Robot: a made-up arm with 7 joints. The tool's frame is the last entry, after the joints.
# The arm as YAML. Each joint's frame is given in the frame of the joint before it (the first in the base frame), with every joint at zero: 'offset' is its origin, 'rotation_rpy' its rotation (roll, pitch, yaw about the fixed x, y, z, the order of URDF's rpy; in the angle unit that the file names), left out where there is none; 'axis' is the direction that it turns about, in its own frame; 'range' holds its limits. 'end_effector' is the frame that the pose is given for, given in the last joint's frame.
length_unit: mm
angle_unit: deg
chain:
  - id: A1
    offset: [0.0, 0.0, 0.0]
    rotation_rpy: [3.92, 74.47, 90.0]
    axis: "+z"
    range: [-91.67, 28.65]
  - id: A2
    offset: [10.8, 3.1, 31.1]
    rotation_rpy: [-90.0, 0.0, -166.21]
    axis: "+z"
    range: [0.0, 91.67]
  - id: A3
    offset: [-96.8, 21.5, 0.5]
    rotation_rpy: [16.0, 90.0, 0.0]
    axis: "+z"
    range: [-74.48, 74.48]
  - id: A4
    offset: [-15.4, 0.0, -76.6]
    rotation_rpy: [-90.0, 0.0, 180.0]
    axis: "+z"
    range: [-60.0, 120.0]
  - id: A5
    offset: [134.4, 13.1, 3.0]
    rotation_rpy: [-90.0, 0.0, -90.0]
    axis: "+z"
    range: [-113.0, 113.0]
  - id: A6
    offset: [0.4, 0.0, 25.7]
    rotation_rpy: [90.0, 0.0, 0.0]
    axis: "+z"
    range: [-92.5, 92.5]
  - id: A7
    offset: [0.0, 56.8, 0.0]
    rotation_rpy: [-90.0, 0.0, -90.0]
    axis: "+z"
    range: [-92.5, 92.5]
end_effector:
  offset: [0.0, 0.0, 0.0]
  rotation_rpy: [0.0, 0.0, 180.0]
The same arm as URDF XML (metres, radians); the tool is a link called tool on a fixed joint. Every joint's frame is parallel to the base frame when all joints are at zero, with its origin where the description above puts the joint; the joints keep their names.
<robot name="arm">
<joint name="A1" type="revolute"><parent link="base_link"/><child link="link1"/><origin xyz="0 0 0"/><axis xyz="0.068403 0.961235 0.26711"/><limit lower="-1.5999" upper="0.5"/></joint>
<joint name="A2" type="revolute"><parent link="link1"/><child link="link2"/><origin xyz="-0.001 0.033 -0.002"/><axis xyz="0.968913 -0.0001 -0.247403"/><limit lower="0" upper="1.5999"/></joint>
<joint name="A3" type="revolute"><parent link="link2"/><child link="link3"/><origin xyz="-0.024 0.006 -0.096"/><axis xyz="0.247403 -0.0001 0.968913"/><limit lower="-1.2999" upper="1.2999"/></joint>
<joint name="A4" type="revolute"><parent link="link3"/><child link="link4"/><origin xyz="-0.004 0 -0.078"/><axis xyz="0.0002 1 0.0001"/><limit lower="-1.0472" upper="2.0944"/></joint>
<joint name="A5" type="revolute"><parent link="link4"/><child link="link5"/><origin xyz="0.127 0.003 -0.0459"/><axis xyz="0.968913 -0.0001 -0.247403"/><limit lower="-1.9722" upper="1.9722"/></joint>
<joint name="A6" type="revolute"><parent link="link5"/><child link="link6"/><origin xyz="0.025 0 -0.006"/><axis xyz="0.0002 1 0.0001"/><limit lower="-1.6144" upper="1.6144"/></joint>
<joint name="A7" type="revolute"><parent link="link6"/><child link="link7"/><origin xyz="0.055 0 -0.0141"/><axis xyz="0.247403 -0.0001 0.968913"/><limit lower="-1.6144" upper="1.6144"/></joint>
<joint name="tool_joint" type="fixed"><parent link="link7"/><child link="tool"/><origin xyz="0 0 0" rpy="0.0001 0.25 -0.0002"/></joint>
<link name="base_link"/>
<link name="link1"/>
<link name="link2"/>
<link name="link3"/>
<link name="link4"/>
<link name="link5"/>
<link name="link6"/>
<link name="link7"/>
<link name="tool"/>
</robot>

